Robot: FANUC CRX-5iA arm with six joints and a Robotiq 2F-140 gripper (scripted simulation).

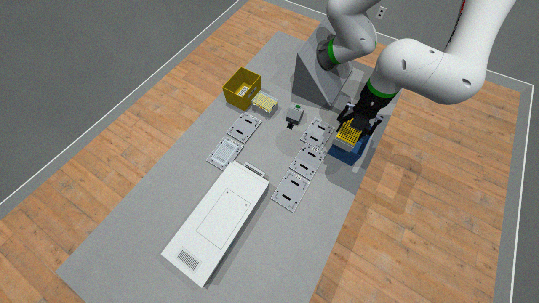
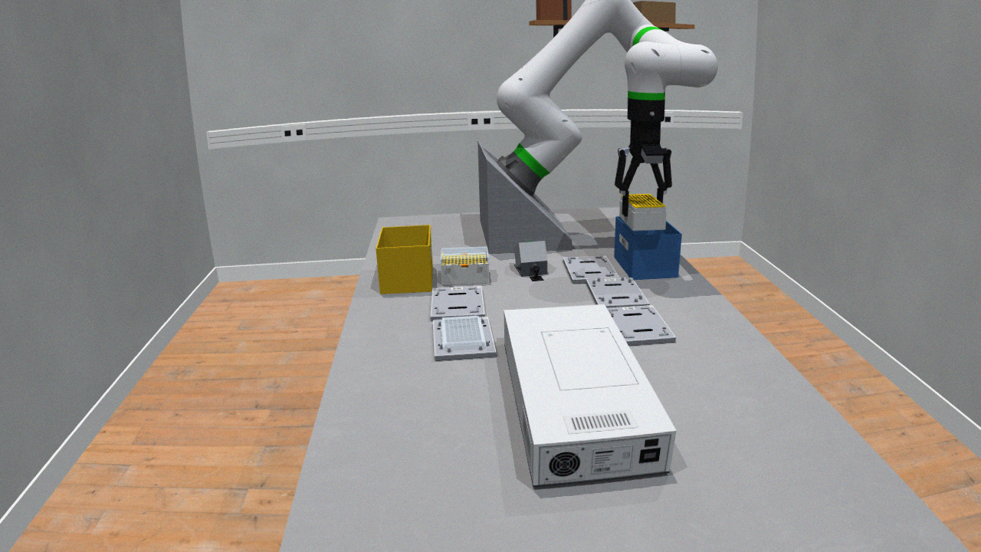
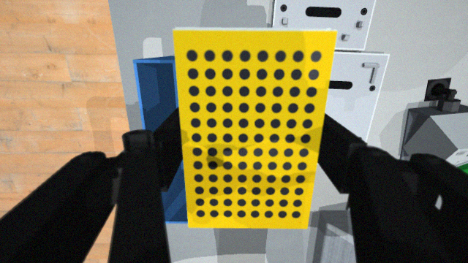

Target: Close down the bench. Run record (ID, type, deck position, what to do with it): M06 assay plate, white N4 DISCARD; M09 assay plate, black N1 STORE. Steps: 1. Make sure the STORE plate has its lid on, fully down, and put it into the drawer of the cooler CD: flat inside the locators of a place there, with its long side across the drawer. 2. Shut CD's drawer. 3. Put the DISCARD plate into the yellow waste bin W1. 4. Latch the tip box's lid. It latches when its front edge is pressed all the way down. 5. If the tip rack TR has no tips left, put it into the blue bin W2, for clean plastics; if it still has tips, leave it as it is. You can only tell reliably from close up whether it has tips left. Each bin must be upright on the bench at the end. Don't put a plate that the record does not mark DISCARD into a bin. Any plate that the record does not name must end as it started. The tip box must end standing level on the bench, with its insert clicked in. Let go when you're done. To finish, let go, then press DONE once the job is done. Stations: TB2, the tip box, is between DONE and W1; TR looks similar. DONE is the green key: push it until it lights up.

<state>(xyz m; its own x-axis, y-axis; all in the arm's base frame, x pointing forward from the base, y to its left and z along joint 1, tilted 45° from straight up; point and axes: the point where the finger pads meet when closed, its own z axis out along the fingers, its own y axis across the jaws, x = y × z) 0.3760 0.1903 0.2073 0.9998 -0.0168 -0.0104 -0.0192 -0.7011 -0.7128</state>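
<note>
Now: hand 4 cm past the blue bin W2, 3 cm to the right of it and 15 cm above it. From my hand the other things lie so: green DONE key (10 cm behind, 28 cm to the right, 12 cm below); then tip rack TR (1 cm behind, 1 cm to the right, 1 cm below); then nest N1 (31 cm ahead, 10 cm to the right, 18 cm below).
</note>
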